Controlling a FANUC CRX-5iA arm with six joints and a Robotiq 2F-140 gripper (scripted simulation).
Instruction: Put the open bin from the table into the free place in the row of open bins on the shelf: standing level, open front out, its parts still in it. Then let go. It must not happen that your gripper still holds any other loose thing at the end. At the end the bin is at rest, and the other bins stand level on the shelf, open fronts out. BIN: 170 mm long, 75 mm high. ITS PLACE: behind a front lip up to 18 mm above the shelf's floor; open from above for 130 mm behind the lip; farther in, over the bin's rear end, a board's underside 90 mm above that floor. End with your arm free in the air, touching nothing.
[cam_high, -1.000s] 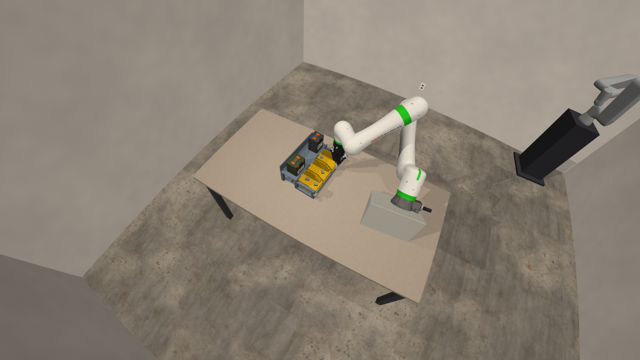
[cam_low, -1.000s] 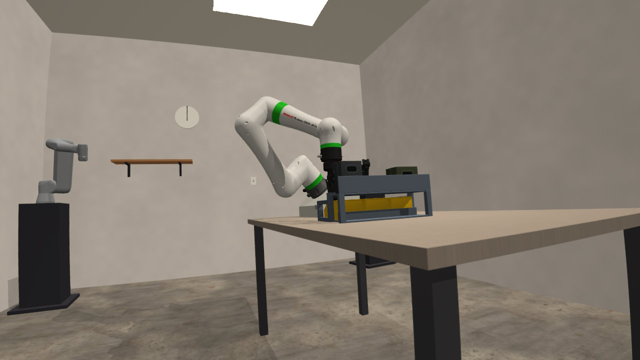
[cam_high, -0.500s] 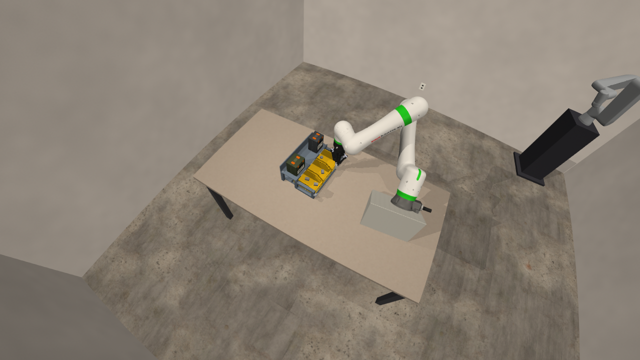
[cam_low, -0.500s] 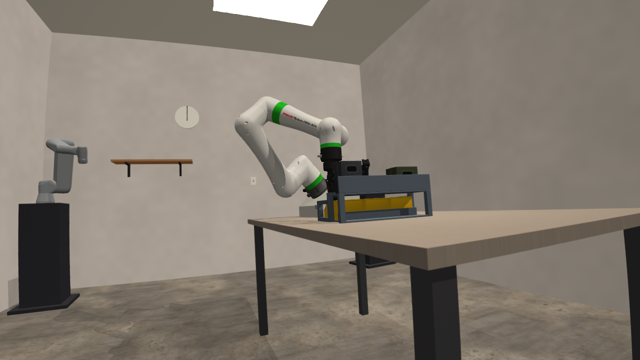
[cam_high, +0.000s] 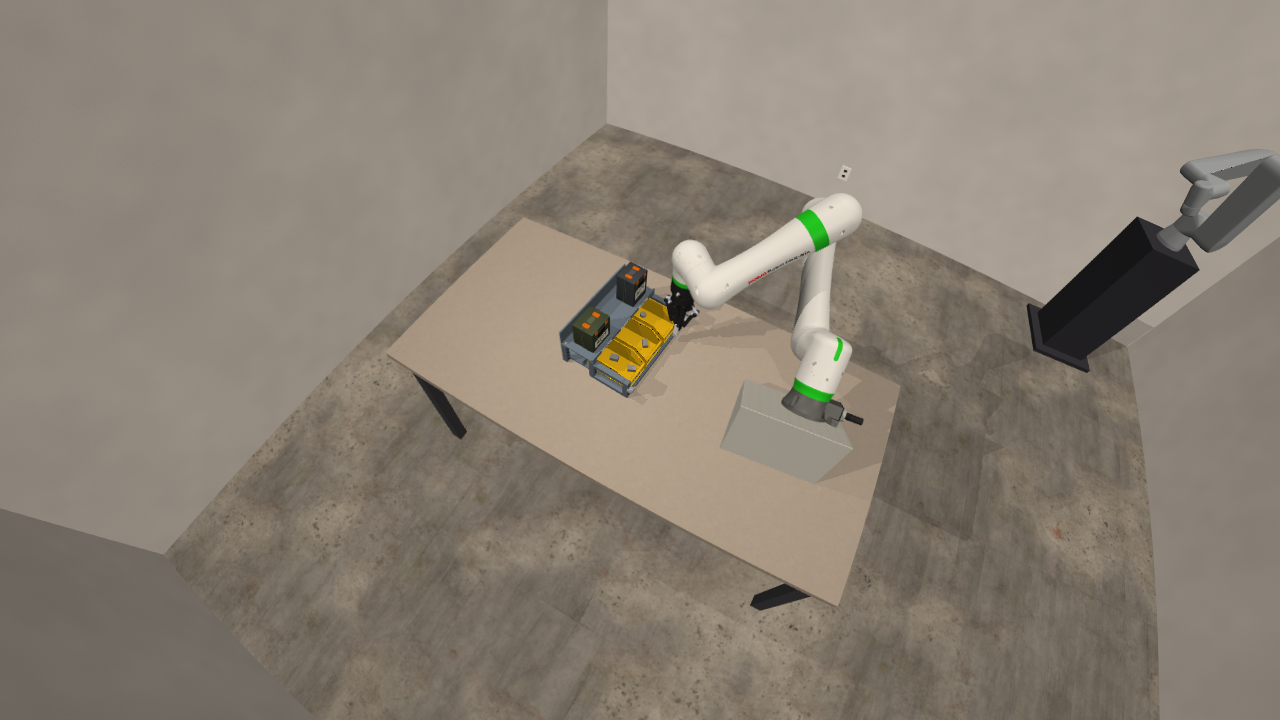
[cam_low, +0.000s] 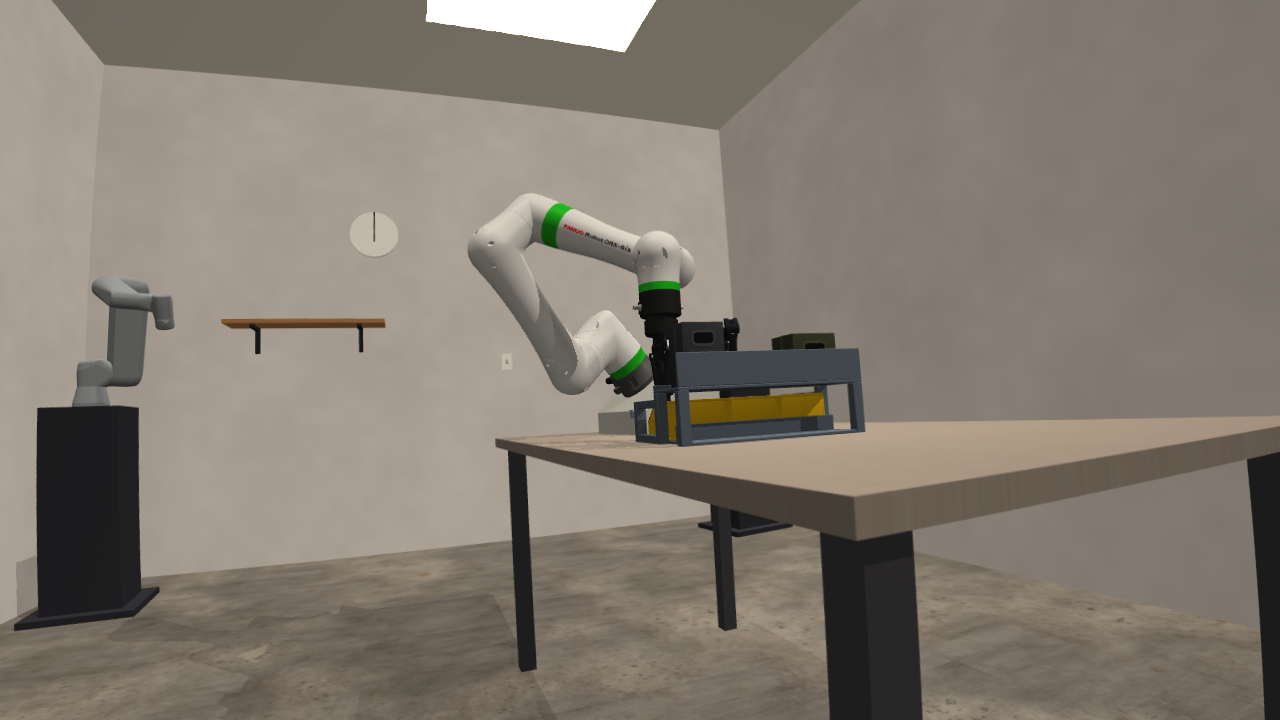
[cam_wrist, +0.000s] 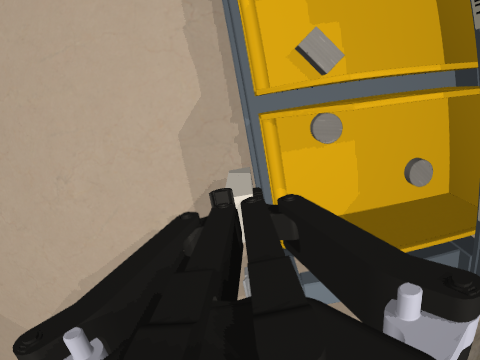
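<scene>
The shelf lip is 11 cm to the left of my hand, 6 cm below it and 3 cm ahead of it. The rest, counted from my hand: grey shelf floor 16 cm ahead, 9 cm to the left, 6 cm below.
</scene>
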